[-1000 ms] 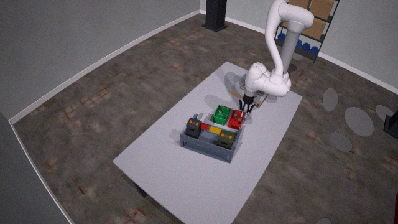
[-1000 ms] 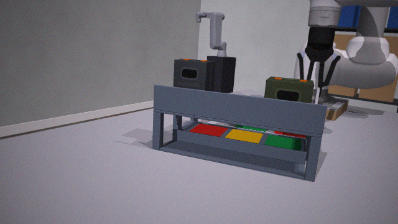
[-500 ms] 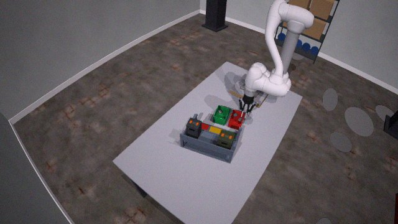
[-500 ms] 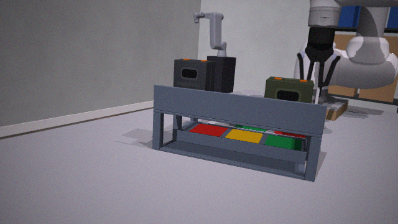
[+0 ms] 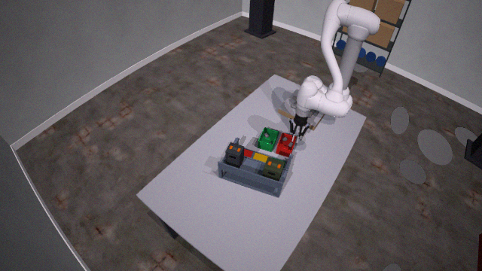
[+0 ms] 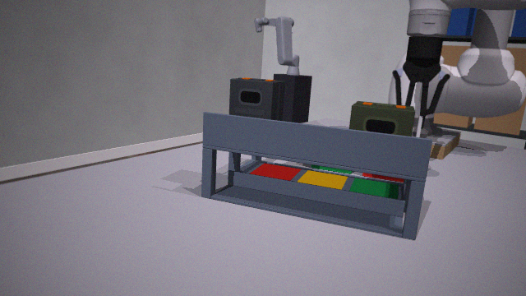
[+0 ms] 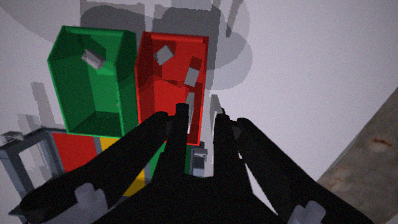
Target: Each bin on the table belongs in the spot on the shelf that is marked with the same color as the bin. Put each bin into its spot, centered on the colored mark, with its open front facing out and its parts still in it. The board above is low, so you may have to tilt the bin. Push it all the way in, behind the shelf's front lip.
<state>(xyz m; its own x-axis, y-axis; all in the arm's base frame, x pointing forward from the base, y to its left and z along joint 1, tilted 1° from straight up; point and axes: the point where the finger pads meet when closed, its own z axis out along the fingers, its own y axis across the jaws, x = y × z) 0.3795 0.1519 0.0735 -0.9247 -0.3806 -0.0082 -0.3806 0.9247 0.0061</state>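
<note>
Now: the red bin 8 cm below my hand, 5 cm to the right of it and 1 cm ahead of it. The rest, counted from my hand: olive box: 32 cm ahead, 6 cm to the left, 3 cm above; then green bin: 16 cm to the right, 8 cm below, 6 cm ahead; then dark grey box: 40 cm ahead, 15 cm to the right, 4 cm above.
</note>
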